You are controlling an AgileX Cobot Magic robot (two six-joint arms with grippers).
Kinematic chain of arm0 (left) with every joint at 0, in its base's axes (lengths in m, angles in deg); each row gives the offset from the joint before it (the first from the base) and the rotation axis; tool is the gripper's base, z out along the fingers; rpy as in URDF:
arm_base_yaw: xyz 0 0 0.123 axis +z
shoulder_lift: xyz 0 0 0 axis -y
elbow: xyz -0.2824 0 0.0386 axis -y
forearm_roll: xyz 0.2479 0 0.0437 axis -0.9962 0 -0.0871
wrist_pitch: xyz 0 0 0 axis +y
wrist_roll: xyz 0.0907 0 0.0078 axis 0.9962 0 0.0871
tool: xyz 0 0 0 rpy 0 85 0
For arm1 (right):
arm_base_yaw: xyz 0 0 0.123 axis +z
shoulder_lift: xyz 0 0 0 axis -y
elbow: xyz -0.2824 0 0.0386 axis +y
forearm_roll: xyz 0.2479 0 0.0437 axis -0.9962 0 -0.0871
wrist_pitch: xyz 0 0 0 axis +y
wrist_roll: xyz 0.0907 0 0.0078 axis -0.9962 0 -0.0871
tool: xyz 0 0 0 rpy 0 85 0
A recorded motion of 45 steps. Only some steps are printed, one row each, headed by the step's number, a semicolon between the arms.
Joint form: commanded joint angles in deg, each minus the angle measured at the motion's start. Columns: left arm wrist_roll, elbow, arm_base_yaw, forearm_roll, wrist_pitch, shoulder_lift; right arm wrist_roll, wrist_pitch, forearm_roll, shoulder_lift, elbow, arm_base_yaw.
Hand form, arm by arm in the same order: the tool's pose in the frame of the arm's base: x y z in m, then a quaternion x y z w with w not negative. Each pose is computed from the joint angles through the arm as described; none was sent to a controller.
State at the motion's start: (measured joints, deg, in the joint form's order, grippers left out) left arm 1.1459 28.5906 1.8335 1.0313 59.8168 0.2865; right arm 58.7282 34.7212 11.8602 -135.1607 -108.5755 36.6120
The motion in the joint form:
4: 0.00 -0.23 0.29 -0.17 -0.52 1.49; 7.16 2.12 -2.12 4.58 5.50 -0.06
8: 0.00 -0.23 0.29 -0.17 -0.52 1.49; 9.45 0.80 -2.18 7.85 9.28 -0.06
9: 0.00 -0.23 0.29 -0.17 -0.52 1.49; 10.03 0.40 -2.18 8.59 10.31 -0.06
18: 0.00 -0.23 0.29 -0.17 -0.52 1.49; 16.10 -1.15 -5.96 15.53 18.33 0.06
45: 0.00 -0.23 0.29 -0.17 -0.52 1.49; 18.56 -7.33 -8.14 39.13 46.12 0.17
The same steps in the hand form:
4: -0.0080 -0.0015 0.2777 -0.00687 0.83938 0.00800 0.54345; 0.4069 0.2902 0.1590 -0.78174 0.56128 -0.13153 0.23780
8: -0.0080 -0.0015 0.2777 -0.00687 0.83938 0.00800 0.54345; 0.3981 0.2840 0.1693 -0.79179 0.54383 -0.13691 0.24200
9: -0.0080 -0.0015 0.2777 -0.00687 0.83938 0.00800 0.54345; 0.3957 0.2824 0.1708 -0.79457 0.53935 -0.13808 0.24228
18: -0.0080 -0.0015 0.2777 -0.00687 0.83938 0.00800 0.54345; 0.3712 0.2699 0.1888 -0.81222 0.51265 -0.12710 0.24768
45: -0.0080 -0.0015 0.2777 -0.00687 0.83938 0.00800 0.54345; 0.2817 0.2072 0.2237 -0.81448 0.50057 -0.12253 0.26654

